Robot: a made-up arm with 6 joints. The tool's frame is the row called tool.
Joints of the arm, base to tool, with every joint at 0 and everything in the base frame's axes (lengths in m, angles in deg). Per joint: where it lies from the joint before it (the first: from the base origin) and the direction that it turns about. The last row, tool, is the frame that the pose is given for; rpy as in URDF.
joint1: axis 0 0 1 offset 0.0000 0.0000 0.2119
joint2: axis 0 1 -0.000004 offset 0.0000 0.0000 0.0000
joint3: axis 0 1 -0.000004 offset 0.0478 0.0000 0.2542
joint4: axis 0 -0.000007 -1 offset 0.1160 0.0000 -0.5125
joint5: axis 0 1 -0.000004 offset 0.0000 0.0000 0.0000
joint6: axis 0 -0.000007 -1 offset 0.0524 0.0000 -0.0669
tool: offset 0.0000 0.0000 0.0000 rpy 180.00 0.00 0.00
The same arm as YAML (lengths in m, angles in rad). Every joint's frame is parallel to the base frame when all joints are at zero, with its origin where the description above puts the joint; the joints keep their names.
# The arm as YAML. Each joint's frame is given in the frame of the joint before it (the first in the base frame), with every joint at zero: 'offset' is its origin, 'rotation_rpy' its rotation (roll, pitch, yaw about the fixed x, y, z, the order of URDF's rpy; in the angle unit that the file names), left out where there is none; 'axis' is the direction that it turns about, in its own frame. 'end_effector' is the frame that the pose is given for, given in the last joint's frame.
length_unit: m
angle_unit: rad
chain:
  - id: joint1
    offset: [0.0, 0.0, 0.2119]
    axis: [0.0, 0.0, 1.0]
  - id: joint2
    offset: [0.0, 0.0, 0.0]
    axis: [0.0, 1.0, 0.0]
  - id: joint3
    offset: [0.0478, 0.0, 0.2542]
    axis: [0.0, 1.0, 0.0]
  - id: joint4
    offset: [0.116, 0.0, -0.5125]
    axis: [0.0, 0.0, -1.0]
  - id: joint5
    offset: [0.0, 0.0, 0.0]
    axis: [0.0, 1.0, 0.0]
  - id: joint6
    offset: [0.0524, 0.0, -0.0669]
    axis: [0.0, 0.0, -1.0]
end_effector:
  offset: [0.0, 0.0, 0.0]
  rotation_rpy: [3.1416, 0.0, 0.0]

